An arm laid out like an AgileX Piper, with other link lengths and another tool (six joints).
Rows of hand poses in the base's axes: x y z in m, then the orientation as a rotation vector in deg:
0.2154 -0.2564 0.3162 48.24 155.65 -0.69
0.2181 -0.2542 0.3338 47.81 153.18 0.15
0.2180 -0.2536 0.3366 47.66 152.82 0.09
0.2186 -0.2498 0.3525 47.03 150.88 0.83
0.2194 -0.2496 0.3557 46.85 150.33 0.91
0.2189 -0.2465 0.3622 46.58 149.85 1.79
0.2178 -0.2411 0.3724 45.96 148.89 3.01
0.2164 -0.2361 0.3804 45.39 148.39 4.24
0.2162 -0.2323 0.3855 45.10 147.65 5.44
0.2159 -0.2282 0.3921 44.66 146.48 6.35
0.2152 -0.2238 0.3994 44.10 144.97 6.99
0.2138 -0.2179 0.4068 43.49 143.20 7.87
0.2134 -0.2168 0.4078 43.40 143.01 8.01
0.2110 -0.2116 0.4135 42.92 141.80 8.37
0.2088 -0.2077 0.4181 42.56 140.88 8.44
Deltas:
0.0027 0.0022 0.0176 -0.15 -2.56 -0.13
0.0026 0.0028 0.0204 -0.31 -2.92 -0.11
0.0032 0.0066 0.0363 -0.42 -5.01 0.00
0.0040 0.0068 0.0395 -0.54 -5.58 0.02
0.0035 0.0099 0.0460 -0.11 -6.27 0.19
0.0024 0.0153 0.0562 0.37 -7.56 0.55
0.0010 0.0203 0.0642 0.99 -8.40 0.97
0.0008 0.0241 0.0693 1.59 -9.38 1.14
0.0005 0.0282 0.0759 1.87 -10.74 1.30
-0.0002 0.0326 0.0832 1.87 -12.39 1.45
-0.0016 0.0385 0.0906 1.97 -14.34 1.61
-0.0020 0.0396 0.0916 2.01 -14.57 1.65
-0.0044 0.0448 0.0973 1.91 -15.88 1.78
-0.0066 0.0487 0.1019 1.69 -16.83 1.85

